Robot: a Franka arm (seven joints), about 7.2 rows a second.
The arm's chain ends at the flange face. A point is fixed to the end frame.
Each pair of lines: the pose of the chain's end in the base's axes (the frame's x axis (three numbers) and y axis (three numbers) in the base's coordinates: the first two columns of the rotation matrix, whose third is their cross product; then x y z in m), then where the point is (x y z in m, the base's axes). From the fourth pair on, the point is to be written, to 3 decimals.
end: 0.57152 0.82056 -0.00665 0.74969 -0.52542 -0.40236 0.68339 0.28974 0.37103
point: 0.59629 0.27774 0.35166
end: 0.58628 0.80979 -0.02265 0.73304 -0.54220 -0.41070 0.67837 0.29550 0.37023
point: 0.59075 0.28496 0.35241
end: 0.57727 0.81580 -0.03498 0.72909 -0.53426 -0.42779 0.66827 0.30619 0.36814
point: 0.58038 0.29477 0.35229
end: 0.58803 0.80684 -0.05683 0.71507 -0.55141 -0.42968 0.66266 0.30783 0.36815
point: 0.574 0.297 0.354
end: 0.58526 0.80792 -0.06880 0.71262 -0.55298 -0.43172 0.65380 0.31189 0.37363
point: 0.565 0.301 0.360
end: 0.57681 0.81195 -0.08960 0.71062 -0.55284 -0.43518 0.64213 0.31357 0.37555
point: 0.554 0.302 0.364
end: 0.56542 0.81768 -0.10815 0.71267 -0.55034 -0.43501 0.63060 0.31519 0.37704
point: 0.542 0.302 0.366
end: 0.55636 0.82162 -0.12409 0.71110 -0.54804 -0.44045 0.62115 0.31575 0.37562
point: 0.533 0.302 0.366
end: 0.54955 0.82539 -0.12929 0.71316 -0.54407 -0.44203 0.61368 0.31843 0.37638
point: 0.525 0.304 0.368
